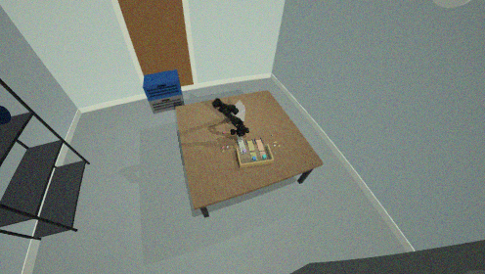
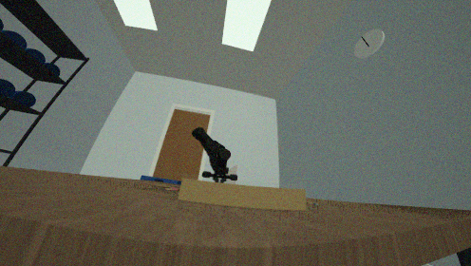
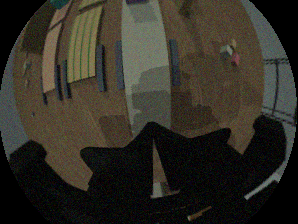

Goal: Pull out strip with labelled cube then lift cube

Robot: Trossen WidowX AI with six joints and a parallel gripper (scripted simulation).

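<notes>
The purple labelled cube lies 200 mm ahead of my gripper tip, 40 mm to the right of it and 20 mm above it.
</notes>
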